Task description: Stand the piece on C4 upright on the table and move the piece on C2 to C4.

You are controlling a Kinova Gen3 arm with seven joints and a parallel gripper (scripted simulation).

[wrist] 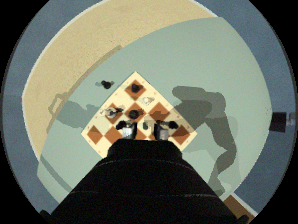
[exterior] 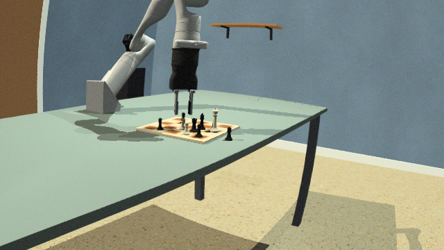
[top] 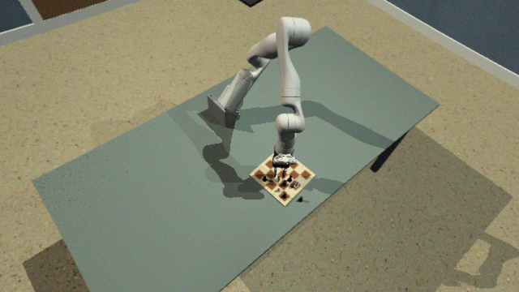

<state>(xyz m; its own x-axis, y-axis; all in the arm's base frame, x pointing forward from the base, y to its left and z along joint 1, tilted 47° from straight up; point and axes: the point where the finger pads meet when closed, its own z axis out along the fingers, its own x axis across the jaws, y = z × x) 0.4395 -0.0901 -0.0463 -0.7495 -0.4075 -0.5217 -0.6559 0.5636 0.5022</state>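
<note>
Right now my hand is 3 cm to the right of the small chessboard and 6 cm above it. From my hand the other things lie so: tall white piece 8 cm ahead, 3 cm to the left, 3 cm below.
</note>
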